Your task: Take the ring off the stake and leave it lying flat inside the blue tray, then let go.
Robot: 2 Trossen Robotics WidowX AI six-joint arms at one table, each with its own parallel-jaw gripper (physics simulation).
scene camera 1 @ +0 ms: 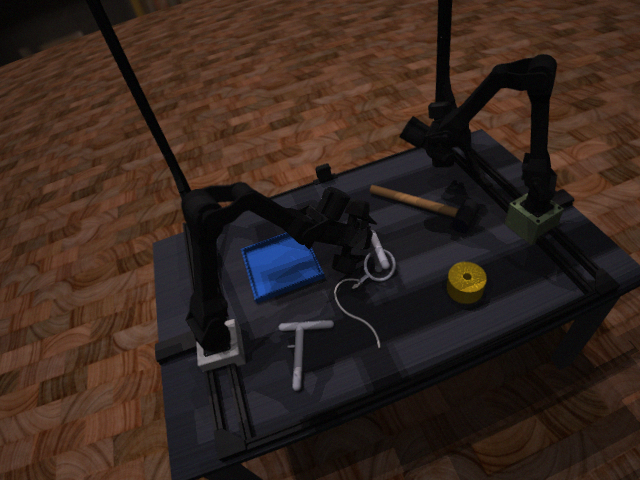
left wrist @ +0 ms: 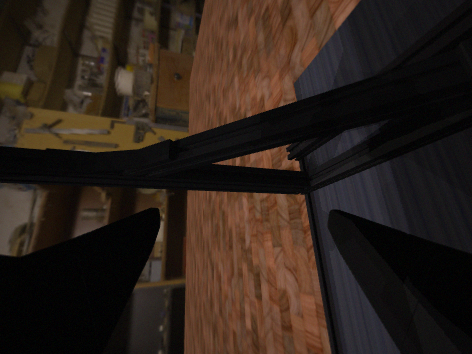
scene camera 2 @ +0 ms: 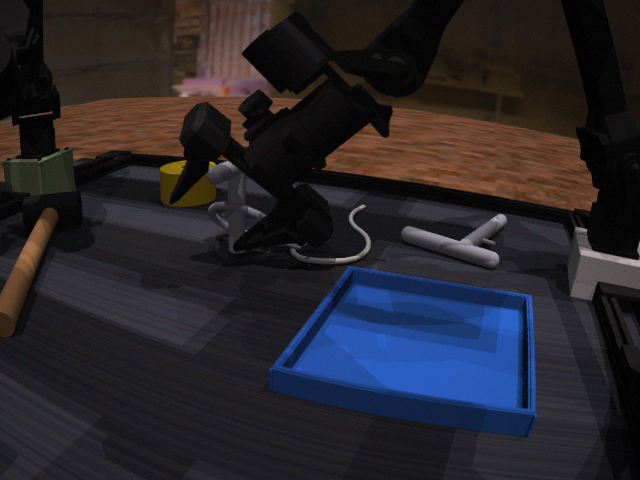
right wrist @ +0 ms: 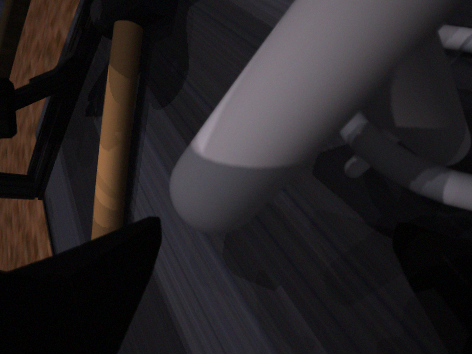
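The grey ring hangs around the upright of the pale grey stake, below its crossbar. The blue tray stands flat on the table and is empty. My right gripper is open at the stake, with the crossbar's rounded end showing between its fingers in the right wrist view. One fingertip is low beside the stake's upright in scene camera 2. My left gripper is open and empty, high above the table's far edge.
A wooden-handled hammer lies beyond the stake. A yellow cylinder stands to its right in scene camera 1. A pale curved cord and a grey T-shaped piece lie nearer.
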